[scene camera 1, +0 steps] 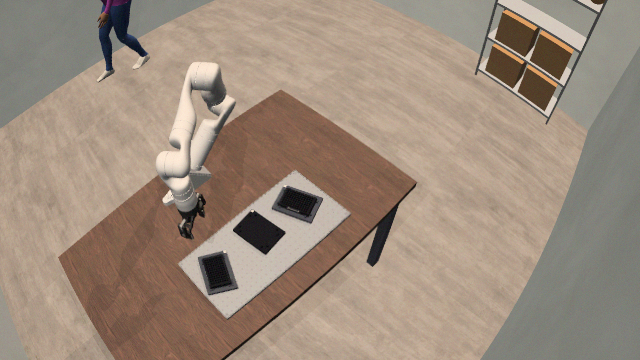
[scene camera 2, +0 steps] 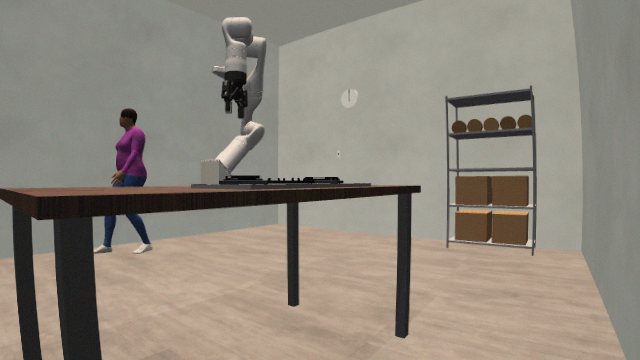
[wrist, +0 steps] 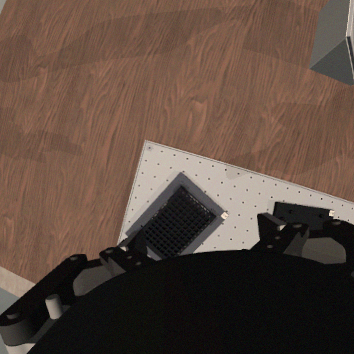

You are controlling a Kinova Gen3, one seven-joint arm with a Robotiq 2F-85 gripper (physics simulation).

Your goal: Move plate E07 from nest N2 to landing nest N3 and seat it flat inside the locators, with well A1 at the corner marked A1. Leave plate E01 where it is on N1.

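Three nests stand in a row on a pale perforated board (scene camera 1: 200, 255) (wrist: 165, 160). One dark well plate (scene camera 1: 216, 271) (wrist: 177, 220) sits in the grey nest at the board's near-left end in scene camera 1. Another dark well plate (scene camera 1: 300, 201) sits in the grey nest at the far end. Their labels are not legible, so I cannot tell which is E07. The black middle nest (scene camera 1: 259, 232) (wrist: 295, 209), with small corner locators, holds no plate. Each nest has a pale mark at one corner. My gripper (scene camera 1: 194, 222) (scene camera 2: 235, 113) (wrist: 200, 234) is open and empty, high above the table beside the board.
The board lies on a brown wooden table (scene camera 1: 345, 150) (scene camera 2: 150, 199). The arm's pale base (scene camera 2: 212, 172) stands behind the board. A person (scene camera 1: 117, 30) (scene camera 2: 131, 155) is beyond the table. A shelf rack (scene camera 2: 533, 165) with boxes stands farther off.
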